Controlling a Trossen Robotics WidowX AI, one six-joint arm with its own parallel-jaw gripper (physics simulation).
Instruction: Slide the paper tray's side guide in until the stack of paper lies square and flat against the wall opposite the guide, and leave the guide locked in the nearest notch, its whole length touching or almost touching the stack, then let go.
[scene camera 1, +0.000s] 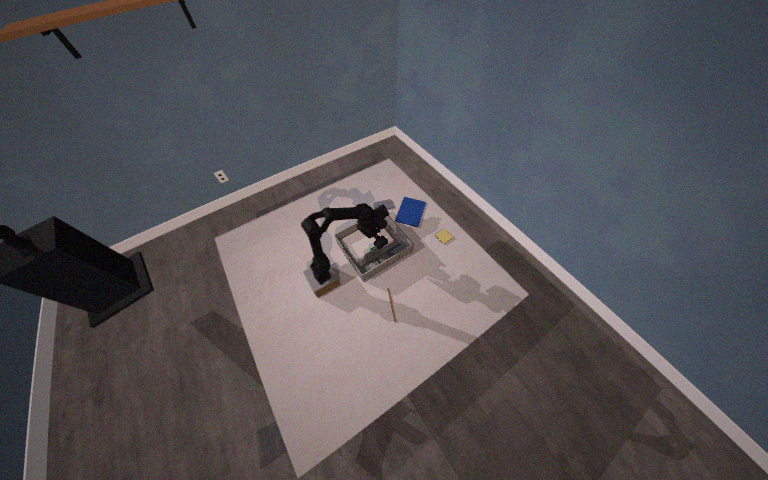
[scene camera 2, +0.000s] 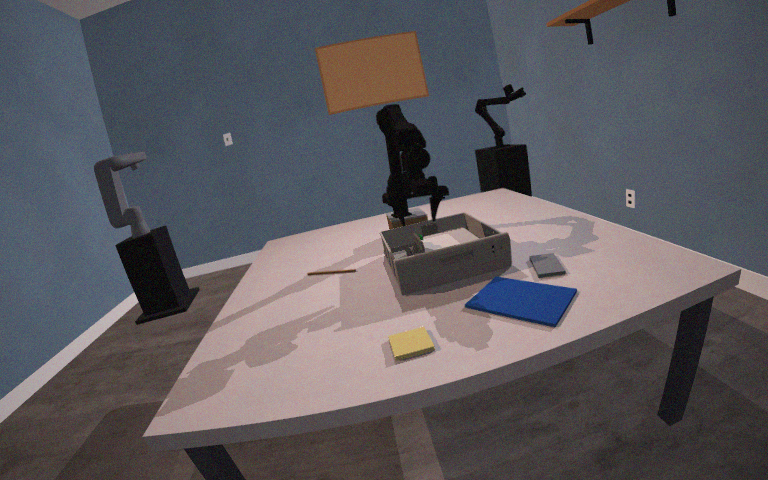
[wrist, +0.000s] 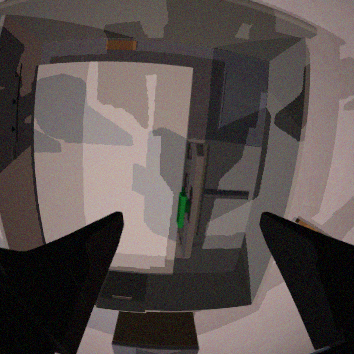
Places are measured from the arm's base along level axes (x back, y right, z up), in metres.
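Pixels of known places: gripper, fingertip midpoint: (scene camera 1: 374, 242) (scene camera 2: 419, 223) (wrist: 192, 219); arm's base, origin of the base link: (scene camera 1: 322, 276).
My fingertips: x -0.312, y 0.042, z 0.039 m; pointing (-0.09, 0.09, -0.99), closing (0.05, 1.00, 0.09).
Ahead of a thing's pixels: the offset from my fingertips to its top centre.
The grey paper tray {dx -0.023, dy -0.041, dz -0.027 m} (scene camera 1: 389, 266) (scene camera 2: 453, 264) (wrist: 286, 172) stands on the table. The white paper stack {dx -0.011, dy -0.085, dz -0.082 m} (scene camera 1: 360, 245) (scene camera 2: 451, 238) (wrist: 117, 200) lies flat in it, its left edge in the wrist view along the foot of the left wall; a thin dark line shows there, and contact is unclear. The side guide {dx +0.014, dy -0.002, dz -0.040 m} (wrist: 198, 185) stands upright along the stack's right edge, touching or almost touching it, with its green latch {dx +0.013, dy -0.009, dz -0.040 m} (scene camera 2: 420, 237) (wrist: 182, 209) on the stack side. My gripper (scene camera 2: 419, 221) (wrist: 192, 219) is open and empty, its fingers apart above the guide. Notch engagement is not visible.
A blue book {dx -0.370, dy -0.083, dz -0.114 m} (scene camera 1: 411, 211) (scene camera 2: 522, 300), a yellow pad {dx -0.378, dy +0.184, dz -0.111 m} (scene camera 1: 444, 236) (scene camera 2: 411, 342), a grey slab {dx -0.274, dy -0.238, dz -0.112 m} (scene camera 2: 547, 264) and a thin brown stick {dx +0.134, dy +0.279, dz -0.115 m} (scene camera 1: 391, 305) (scene camera 2: 331, 272) lie around the tray. The tray's walls rise around the guide. Arm shadows cross the table.
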